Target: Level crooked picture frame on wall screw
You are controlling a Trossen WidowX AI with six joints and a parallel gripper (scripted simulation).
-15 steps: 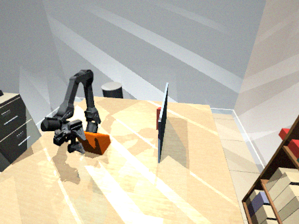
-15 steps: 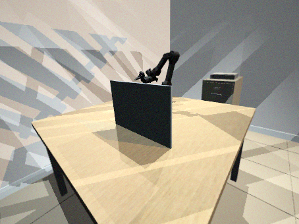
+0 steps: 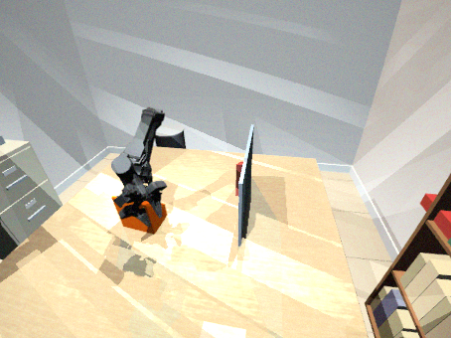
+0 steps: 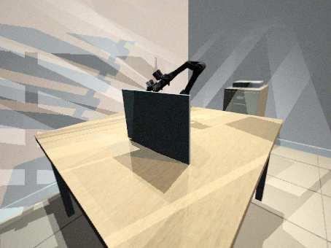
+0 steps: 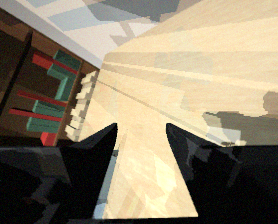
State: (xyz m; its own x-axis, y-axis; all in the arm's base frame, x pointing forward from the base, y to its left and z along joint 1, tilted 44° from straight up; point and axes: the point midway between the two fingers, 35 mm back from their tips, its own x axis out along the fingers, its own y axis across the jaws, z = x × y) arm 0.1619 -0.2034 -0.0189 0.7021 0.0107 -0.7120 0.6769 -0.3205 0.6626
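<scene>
The red picture frame lies 340 mm to the left of my gripper tip, 240 mm ahead of it and 40 mm below it. Also, from my gripper tip: pale blue wall panel (350 mm to the left, 250 mm ahead, 50 mm below).
</scene>
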